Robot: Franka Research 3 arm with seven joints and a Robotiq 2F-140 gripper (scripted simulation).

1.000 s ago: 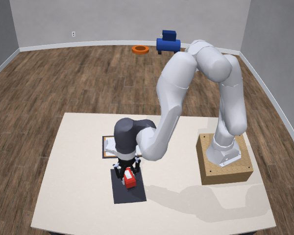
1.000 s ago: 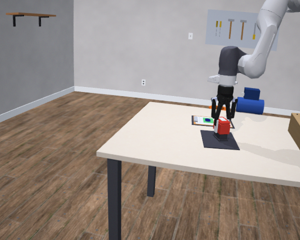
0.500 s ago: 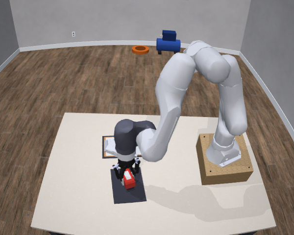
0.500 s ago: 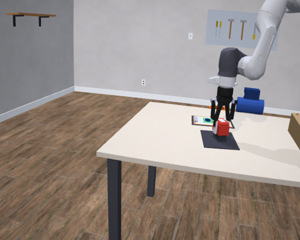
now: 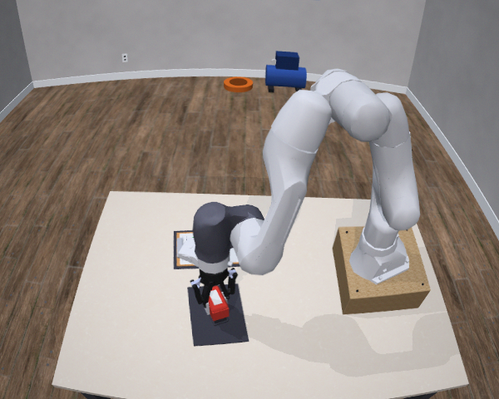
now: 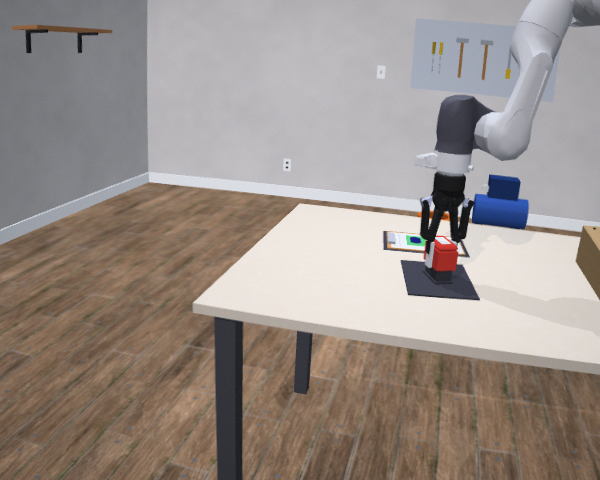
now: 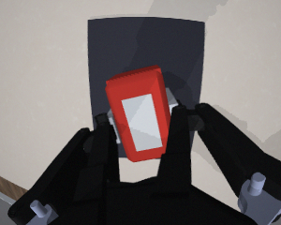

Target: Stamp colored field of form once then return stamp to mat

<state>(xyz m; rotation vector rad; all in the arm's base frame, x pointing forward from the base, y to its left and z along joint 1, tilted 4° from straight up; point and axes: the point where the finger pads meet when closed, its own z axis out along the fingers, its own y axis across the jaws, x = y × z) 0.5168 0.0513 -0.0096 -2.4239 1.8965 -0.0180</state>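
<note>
Now: hand 2 cm above the stamp. Round my hand: form 1 cm ahead, 29 cm to the right, 6 cm below; mat 7 cm below.
</note>
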